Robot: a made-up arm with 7 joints. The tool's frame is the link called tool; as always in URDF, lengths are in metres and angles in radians.
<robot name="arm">
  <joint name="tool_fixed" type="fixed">
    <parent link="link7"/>
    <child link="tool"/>
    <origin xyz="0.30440 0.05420 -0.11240" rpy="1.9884 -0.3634 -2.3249"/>
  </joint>
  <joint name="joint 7" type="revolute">
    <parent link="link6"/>
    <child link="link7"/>
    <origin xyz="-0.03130 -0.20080 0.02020" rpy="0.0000 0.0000 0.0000"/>
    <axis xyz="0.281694 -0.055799 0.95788"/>
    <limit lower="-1.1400" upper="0.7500" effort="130" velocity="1.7"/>
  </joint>
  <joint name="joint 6" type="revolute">
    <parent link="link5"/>
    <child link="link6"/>
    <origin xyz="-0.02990 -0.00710 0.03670" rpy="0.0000 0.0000 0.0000"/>
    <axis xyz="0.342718 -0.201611 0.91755"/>
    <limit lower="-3.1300" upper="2.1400" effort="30" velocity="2.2"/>
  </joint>
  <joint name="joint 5" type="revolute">
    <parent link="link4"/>
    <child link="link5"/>
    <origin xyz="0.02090 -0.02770 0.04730" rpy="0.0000 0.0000 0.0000"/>
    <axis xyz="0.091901 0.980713 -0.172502"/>
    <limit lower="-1.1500" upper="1.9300" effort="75" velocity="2.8"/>
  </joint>
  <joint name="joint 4" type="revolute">
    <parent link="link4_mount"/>
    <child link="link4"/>
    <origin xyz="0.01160 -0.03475 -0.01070" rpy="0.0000 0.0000 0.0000"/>
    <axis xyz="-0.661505 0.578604 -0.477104"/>
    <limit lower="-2.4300" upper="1.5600" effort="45" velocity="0.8"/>
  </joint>
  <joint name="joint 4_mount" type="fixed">
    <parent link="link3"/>
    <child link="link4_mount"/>
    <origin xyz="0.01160 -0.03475 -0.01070" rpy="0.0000 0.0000 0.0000"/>
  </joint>
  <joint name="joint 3" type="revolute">
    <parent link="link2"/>
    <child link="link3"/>
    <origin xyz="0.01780 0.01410 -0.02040" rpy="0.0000 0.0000 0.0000"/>
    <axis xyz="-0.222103 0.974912 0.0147"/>
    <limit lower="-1.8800" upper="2.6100" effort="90" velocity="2"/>
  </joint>
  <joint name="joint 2" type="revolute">
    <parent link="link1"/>
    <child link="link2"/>
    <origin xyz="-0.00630 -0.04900 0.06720" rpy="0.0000 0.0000 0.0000"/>
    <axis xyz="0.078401 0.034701 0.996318"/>
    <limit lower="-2.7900" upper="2.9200" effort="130" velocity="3.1"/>
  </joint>
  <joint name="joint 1" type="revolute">
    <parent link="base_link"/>
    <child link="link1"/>
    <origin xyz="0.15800 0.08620 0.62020" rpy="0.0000 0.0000 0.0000"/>
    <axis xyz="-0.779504 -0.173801 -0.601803"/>
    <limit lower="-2.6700" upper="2.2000" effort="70" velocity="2.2"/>
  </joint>
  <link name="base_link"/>
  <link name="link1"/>
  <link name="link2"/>
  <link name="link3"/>
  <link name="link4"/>
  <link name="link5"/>
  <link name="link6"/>
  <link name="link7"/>
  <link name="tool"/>
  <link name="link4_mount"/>
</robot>
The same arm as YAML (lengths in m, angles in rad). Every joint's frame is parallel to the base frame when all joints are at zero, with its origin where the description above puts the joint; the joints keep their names.
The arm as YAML. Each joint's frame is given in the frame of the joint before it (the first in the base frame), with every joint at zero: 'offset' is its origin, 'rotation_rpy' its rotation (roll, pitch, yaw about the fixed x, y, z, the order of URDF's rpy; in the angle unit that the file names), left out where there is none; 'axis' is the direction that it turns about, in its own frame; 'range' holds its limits. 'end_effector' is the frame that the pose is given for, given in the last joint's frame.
length_unit: m
angle_unit: rad
chain:
  - id: joint 1
    offset: [0.158, 0.0862, 0.6202]
    axis: [-0.779504, -0.173801, -0.601803]
    range: [-2.67, 2.2]
  - id: joint 2
    offset: [-0.0063, -0.049, 0.0672]
    axis: [0.078401, 0.034701, 0.996318]
    range: [-2.79, 2.92]
  - id: joint 3
    offset: [0.0178, 0.0141, -0.0204]
    axis: [-0.222103, 0.974912, 0.0147]
    range: [-1.88, 2.61]
  - id: joint 4
    offset: [0.0232, -0.0695, -0.0214]
    axis: [-0.661505, 0.578604, -0.477104]
    range: [-2.43, 1.56]
  - id: joint 5
    offset: [0.0209, -0.0277, 0.0473]
    axis: [0.091901, 0.980713, -0.172502]
    range: [-1.15, 1.93]
  - id: joint 6
    offset: [-0.0299, -0.0071, 0.0367]
    axis: [0.342718, -0.201611, 0.91755]
    range: [-3.13, 2.14]
  - id: joint 7
    offset: [-0.0313, -0.2008, 0.0202]
    axis: [0.281694, -0.055799, 0.95788]
    range: [-1.14, 0.75]
end_effector:
  offset: [0.3044, 0.0542, -0.1124]
  rotation_rpy: [1.9884, -0.3634, -2.3249]

